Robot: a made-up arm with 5 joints. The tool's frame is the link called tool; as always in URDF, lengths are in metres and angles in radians.
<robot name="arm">
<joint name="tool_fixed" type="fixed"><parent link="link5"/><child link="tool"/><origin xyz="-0.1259 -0.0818 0.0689" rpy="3.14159 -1.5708 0"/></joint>
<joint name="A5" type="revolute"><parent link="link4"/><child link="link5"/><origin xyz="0.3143 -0.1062 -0.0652" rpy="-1.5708 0 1.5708"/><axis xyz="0 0 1"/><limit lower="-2.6" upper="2.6" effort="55" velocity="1.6"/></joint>
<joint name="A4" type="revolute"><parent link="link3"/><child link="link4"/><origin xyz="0.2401 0.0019 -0.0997" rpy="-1.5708 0 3.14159"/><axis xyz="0 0 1"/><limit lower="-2.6" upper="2.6" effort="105" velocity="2.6"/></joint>
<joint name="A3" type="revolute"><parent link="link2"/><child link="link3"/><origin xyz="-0.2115 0.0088 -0.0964" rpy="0 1.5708 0"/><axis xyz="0 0 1"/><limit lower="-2.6" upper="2.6" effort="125" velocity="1.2"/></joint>
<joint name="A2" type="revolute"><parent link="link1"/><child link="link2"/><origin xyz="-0.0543 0.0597 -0.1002" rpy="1.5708 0 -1.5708"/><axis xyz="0 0 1"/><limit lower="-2.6" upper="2.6" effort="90" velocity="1.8"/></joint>
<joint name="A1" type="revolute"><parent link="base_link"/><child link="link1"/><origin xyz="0 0 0.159" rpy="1.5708 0 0"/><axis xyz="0 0 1"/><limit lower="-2.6" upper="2.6" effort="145" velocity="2"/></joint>
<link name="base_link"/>
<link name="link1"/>
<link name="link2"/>
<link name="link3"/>
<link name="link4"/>
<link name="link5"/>
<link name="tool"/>
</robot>
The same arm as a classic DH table. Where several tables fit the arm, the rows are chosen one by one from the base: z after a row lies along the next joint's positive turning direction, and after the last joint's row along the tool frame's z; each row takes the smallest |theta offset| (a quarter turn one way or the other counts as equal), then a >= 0, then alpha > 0; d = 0 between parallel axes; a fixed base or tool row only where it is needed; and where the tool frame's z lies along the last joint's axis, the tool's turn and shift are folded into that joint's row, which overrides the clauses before.
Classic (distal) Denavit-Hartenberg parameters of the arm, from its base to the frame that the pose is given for. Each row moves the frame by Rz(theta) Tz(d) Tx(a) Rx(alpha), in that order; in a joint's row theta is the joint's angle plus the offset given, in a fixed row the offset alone. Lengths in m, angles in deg.
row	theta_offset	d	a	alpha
base (fixed)	0.00	0.1590	0.0000	90.00
A1	90.00	-0.1002	0.0597	-90.00
A2	-90.00	-0.0421	0.0088	90.00
A3	-90.00	-0.3112	0.2401	90.00
A4	90.00	-0.0671	0.1062	90.00
A5	90.00	-0.2454	0.0818	-90.00
tool (fixed)	-90.00	-0.1259	0.0000	0.00
Joint limits (deg, base to tool): -148.97..148.97 -148.97..148.97 -148.97..148.97 -148.97..148.97 -148.97..148.97

